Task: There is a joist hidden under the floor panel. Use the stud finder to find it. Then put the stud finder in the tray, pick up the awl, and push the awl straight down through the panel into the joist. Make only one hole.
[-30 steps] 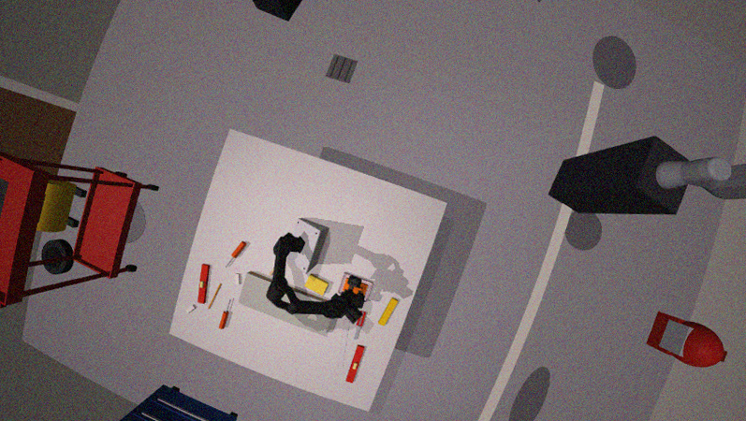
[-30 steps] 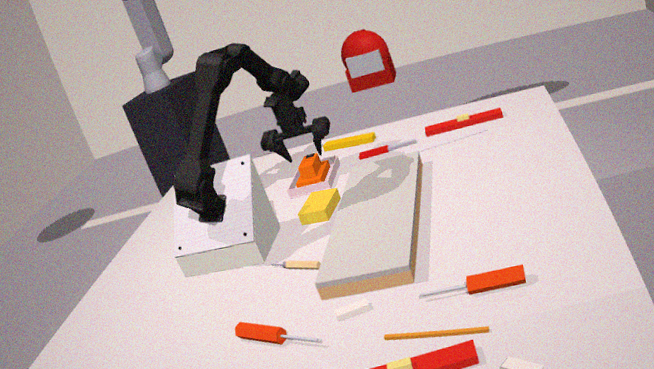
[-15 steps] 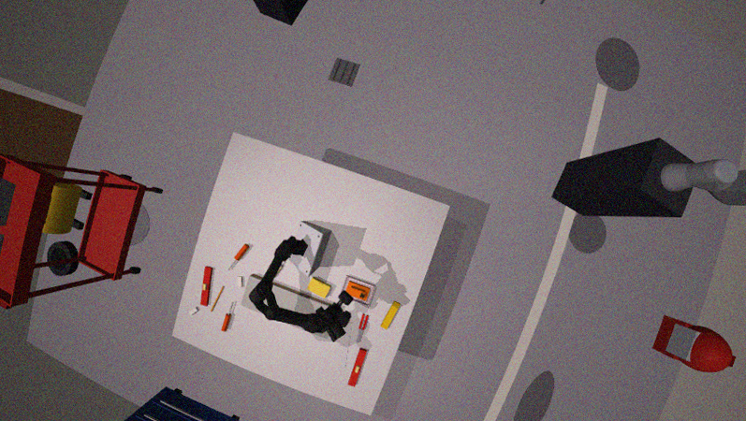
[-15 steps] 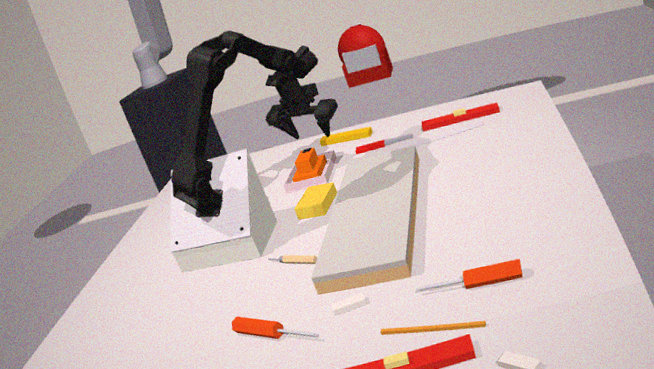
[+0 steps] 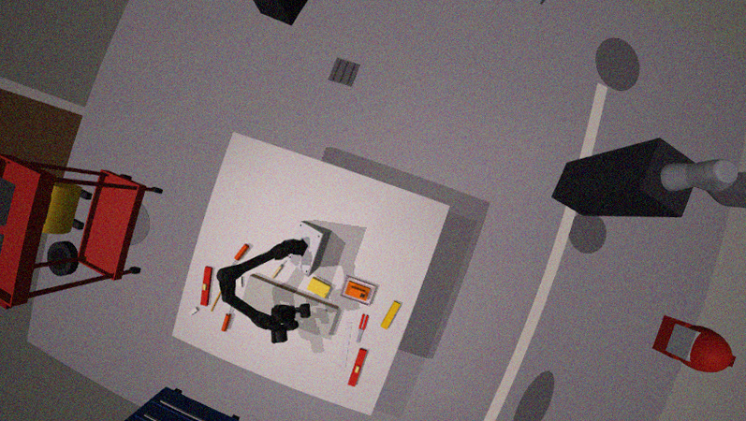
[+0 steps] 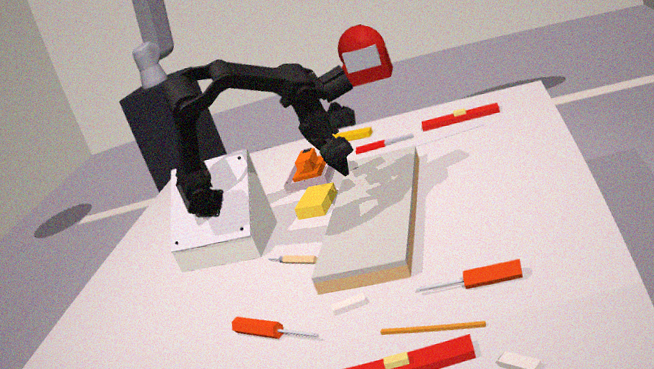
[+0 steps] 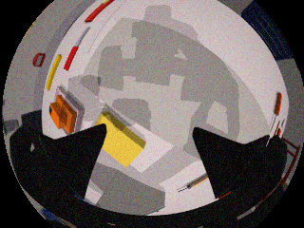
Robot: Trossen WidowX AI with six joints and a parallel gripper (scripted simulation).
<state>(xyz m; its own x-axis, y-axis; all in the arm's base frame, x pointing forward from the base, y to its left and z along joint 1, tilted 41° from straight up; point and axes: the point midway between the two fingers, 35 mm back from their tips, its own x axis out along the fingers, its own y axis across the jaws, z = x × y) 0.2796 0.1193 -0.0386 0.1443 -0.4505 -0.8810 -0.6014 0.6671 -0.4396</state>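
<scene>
My gripper tip is now 90 mm past the awl, 210 mm to the left of it and 100 mm above it. From my gripper tip the other things lie so: yellow block (100 mm behind, 30 mm to the left, 90 mm below); then pink tray (190 mm behind, 220 mm to the left, 90 mm below); then stud finder (190 mm behind, 240 mm to the left, 60 mm below).
</scene>
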